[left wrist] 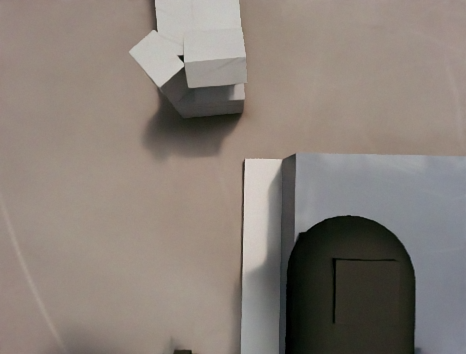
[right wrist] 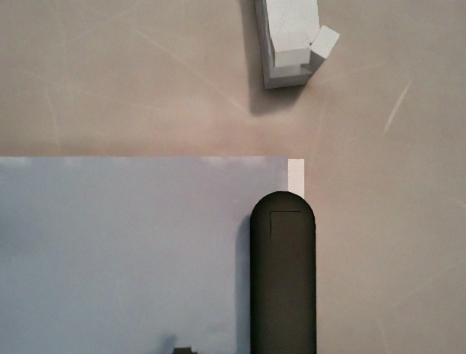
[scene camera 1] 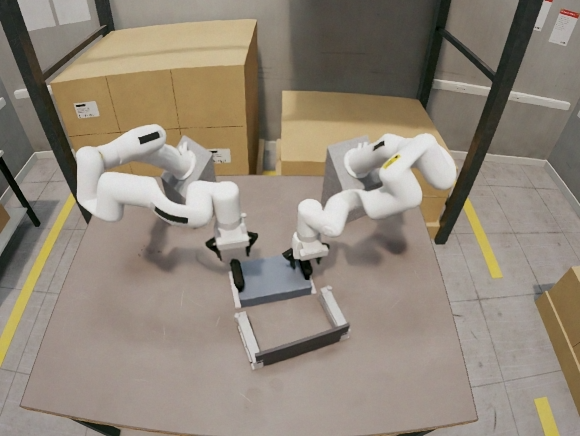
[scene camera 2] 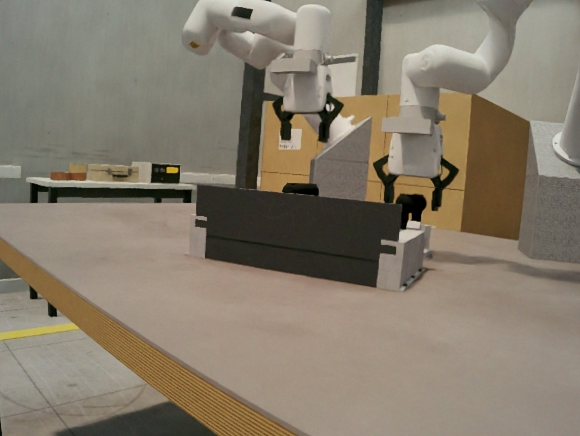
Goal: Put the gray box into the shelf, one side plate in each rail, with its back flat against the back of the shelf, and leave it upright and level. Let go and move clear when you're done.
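The gray box is blue-gray, lies flat on the table and has white side plates. Its handles are black: one at the picture's left, one at the right. The shelf's dark back stands upright between two white rails, with a gap between rails and box. My left gripper is open and low, close over the far end of the right-hand handle. My right gripper is open, higher, behind the left-hand handle. The box body is hidden in scene camera 2.
The brown table carries both arm pedestals. Large cardboard boxes stand behind it, between dark frame posts. A side bench with small items stands at the back left in scene camera 2.
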